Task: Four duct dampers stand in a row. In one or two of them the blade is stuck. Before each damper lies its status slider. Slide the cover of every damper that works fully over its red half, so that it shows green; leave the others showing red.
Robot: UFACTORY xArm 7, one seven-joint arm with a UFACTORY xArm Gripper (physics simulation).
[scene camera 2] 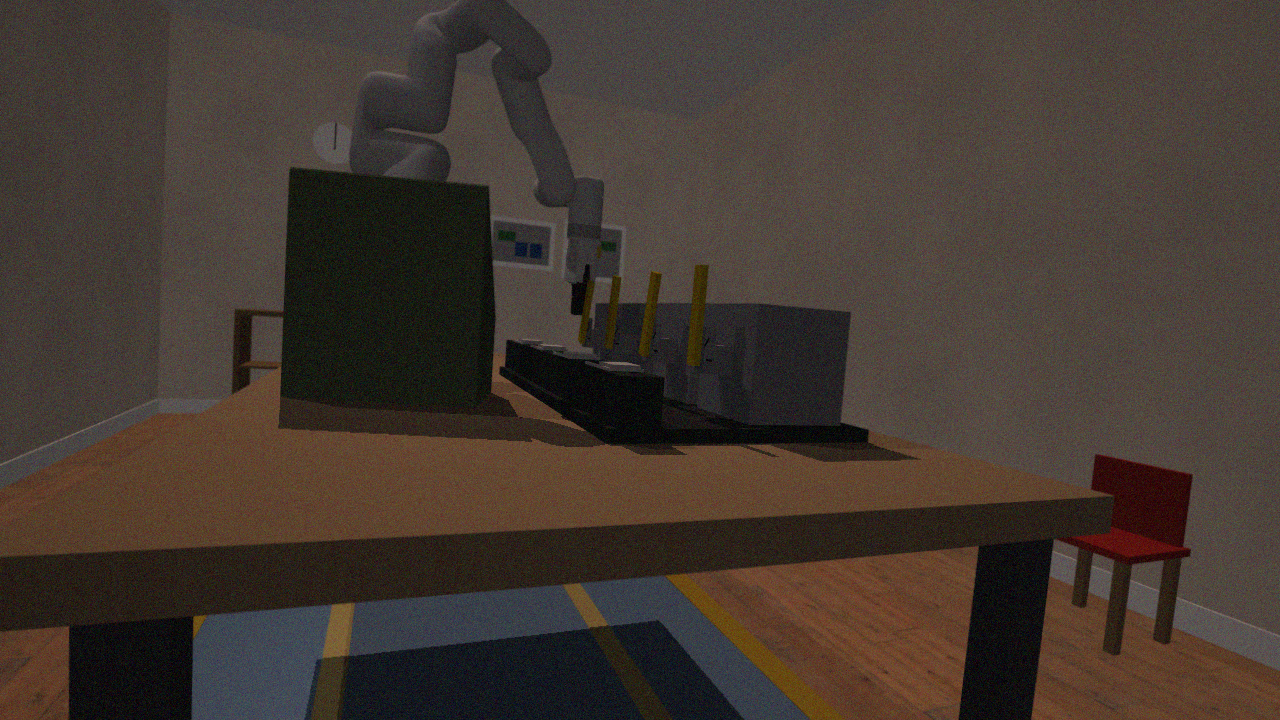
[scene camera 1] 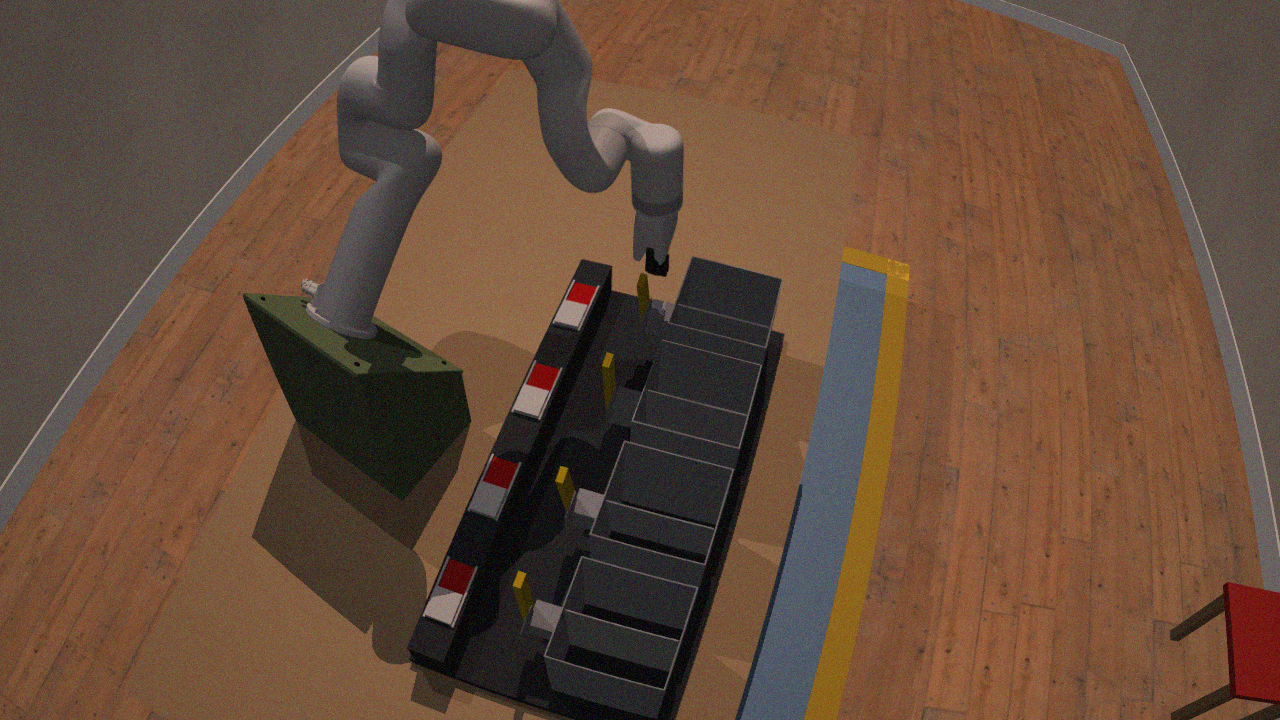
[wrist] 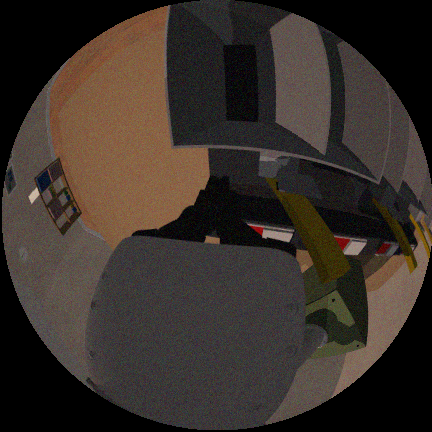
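Pixels of known places: gripper, fingertip midpoint: (scene camera 2: 578, 314) (scene camera 1: 658, 271) (wrist: 220, 189); arm's base, origin of the base link: (scene camera 2: 383, 253) (scene camera 1: 340, 322) (wrist: 312, 335).
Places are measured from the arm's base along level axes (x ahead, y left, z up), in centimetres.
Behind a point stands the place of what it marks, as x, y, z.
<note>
Four grey open-topped dampers (scene camera 1: 726, 288) @[52.5, 34.2, -9.6] (scene camera 1: 711, 376) @[54.5, 15.7, -9.6] (scene camera 1: 673, 479) @[53.9, -2.8, -10.5] (scene camera 1: 637, 591) @[54.4, -21.3, -10.3] stand in a row, each with an upright yellow lever (scene camera 1: 643, 295) @[41.6, 22.5, -3.4] (scene camera 1: 608, 380) @[41.7, 5.6, -3.4] (scene camera 1: 564, 489) @[42.0, -13.5, -2.4] (scene camera 1: 522, 594) @[42.2, -30.0, -1.8] (scene camera 2: 698, 315) @[41.4, -30.0, -6.4]. The farthest damper's lever also shows large in the wrist view (wrist: 320, 240) @[41.7, 23.7, -2.6]. Before them, four status sliders (scene camera 1: 569, 312) @[29.0, 24.0, -13.4] (scene camera 1: 531, 402) @[29.7, 5.1, -13.4] (scene camera 1: 487, 498) @[29.6, -13.0, -13.4] (scene camera 1: 444, 605) @[30.0, -31.5, -13.5] all show red beside a pale cover. My gripper (scene camera 1: 657, 265) @[41.4, 31.9, -7.3] (scene camera 2: 580, 302) @[41.4, 31.9, -7.3] (wrist: 220, 189) @[41.4, 31.9, -7.3] is shut and empty, pointing down close beside the farthest lever's top. Contact cannot be told. Blade positions are hard to make out.
The dampers and the black slider rail stand on a black base plate (scene camera 1: 483, 667) @[36.7, -36.6, -20.5] on the wooden table (scene camera 2: 429, 492) @[5.5, -57.9, -22.3]. A dark green pedestal (scene camera 1: 375, 420) @[14.0, -13.8, -0.5] (scene camera 2: 384, 286) @[0.6, -10.9, -5.5] (wrist: 357, 300) @[15.9, -6.8, -6.4] carries the arm left of the rail. A red chair (scene camera 1: 1253, 640) (scene camera 2: 1141, 505) stands off the table.
</note>
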